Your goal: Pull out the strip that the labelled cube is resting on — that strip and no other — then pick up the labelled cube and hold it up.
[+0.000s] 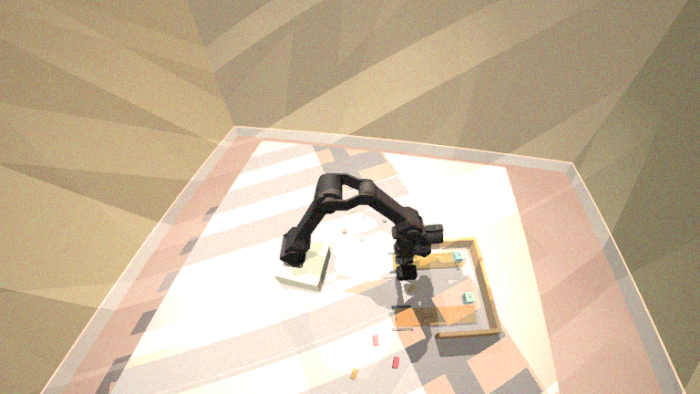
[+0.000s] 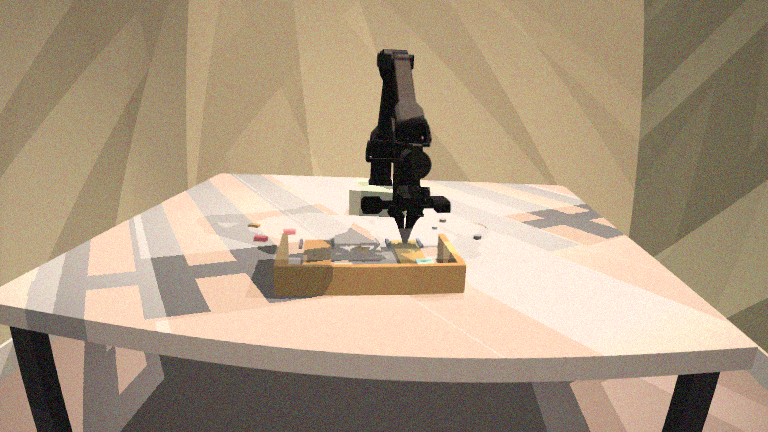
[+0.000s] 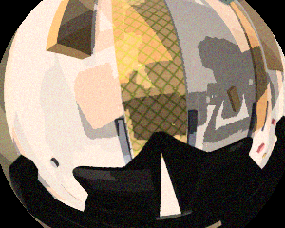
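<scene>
The yellow strip lies 10 cm ahead of my gripper tip and 1 cm to the left of it. From my gripper tip the other things lie so: orange strip (11 cm ahead, 18 cm to the right).
</scene>
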